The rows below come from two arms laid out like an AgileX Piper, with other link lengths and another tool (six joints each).
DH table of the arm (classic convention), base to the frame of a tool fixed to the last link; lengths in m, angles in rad. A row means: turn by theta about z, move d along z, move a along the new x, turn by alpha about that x. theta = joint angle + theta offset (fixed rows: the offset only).
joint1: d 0.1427, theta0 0, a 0, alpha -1.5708
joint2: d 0, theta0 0.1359, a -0.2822, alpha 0
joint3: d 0, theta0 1.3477, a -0.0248, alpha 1.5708
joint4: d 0.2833, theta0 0, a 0, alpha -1.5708
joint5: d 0, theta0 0, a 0, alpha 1.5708
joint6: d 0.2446, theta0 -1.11, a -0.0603, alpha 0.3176
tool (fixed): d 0.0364, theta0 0, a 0, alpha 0
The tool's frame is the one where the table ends.
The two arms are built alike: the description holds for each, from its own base.
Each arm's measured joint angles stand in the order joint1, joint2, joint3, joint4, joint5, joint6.
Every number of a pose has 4 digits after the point.
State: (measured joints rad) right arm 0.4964 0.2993 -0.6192 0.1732 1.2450 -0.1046; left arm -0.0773 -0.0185 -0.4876 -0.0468 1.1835 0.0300
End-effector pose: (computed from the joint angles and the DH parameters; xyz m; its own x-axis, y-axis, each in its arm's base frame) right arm 0.1300 0.1792 0.2221 0.2583 -0.8882 -0.3801 -0.6242 0.1469 -0.7674; left arm 0.1974 0.0212 0.2296 -0.3533 -0.8646 -0.3572 -0.1626 0.4328 -0.8867
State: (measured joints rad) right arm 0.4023 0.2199 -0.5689 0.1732 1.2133 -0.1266; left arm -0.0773 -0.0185 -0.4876 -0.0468 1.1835 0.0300
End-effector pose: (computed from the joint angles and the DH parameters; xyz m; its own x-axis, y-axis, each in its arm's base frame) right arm 0.1436 0.1651 0.2209 0.2076 -0.9015 -0.3798 -0.5597 0.2090 -0.8019; left arm 0.1974 0.0212 0.2296 -0.3533 -0.8646 -0.3572 -0.1626 0.4328 -0.8867
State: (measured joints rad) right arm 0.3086 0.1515 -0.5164 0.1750 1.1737 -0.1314; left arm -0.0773 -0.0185 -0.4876 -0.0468 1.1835 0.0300
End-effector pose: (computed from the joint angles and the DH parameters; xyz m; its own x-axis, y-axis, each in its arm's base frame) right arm 0.1590 0.1508 0.2188 0.1406 -0.9103 -0.3893 -0.4942 0.2762 -0.8243; left arm 0.1974 0.0212 0.2296 -0.3533 -0.8646 -0.3572 -0.1626 0.4328 -0.8867
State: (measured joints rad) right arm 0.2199 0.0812 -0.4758 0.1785 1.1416 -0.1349; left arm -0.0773 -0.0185 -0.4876 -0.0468 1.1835 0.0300
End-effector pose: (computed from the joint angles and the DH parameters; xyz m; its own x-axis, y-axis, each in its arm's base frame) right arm 0.1713 0.1361 0.2212 0.0818 -0.9128 -0.4001 -0.4175 0.3332 -0.8454; left arm 0.1974 0.0212 0.2296 -0.3533 -0.8646 -0.3572 -0.1626 0.4328 -0.8867
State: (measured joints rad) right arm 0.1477 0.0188 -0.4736 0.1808 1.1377 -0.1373; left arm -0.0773 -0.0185 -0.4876 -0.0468 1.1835 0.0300
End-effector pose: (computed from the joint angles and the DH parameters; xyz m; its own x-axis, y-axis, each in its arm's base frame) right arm 0.1758 0.1232 0.2333 0.0432 -0.9123 -0.4073 -0.3386 0.3702 -0.8650; left arm 0.1974 0.0212 0.2296 -0.3533 -0.8646 -0.3572 -0.1626 0.4328 -0.8867
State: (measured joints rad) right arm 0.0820 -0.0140 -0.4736 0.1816 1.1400 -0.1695; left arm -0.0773 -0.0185 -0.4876 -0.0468 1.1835 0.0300
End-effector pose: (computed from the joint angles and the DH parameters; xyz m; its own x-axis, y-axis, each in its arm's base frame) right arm 0.1789 0.1123 0.2377 0.0148 -0.9224 -0.3861 -0.2873 0.3659 -0.8852; left arm 0.1974 0.0212 0.2296 -0.3533 -0.8646 -0.3572 -0.1626 0.4328 -0.8867
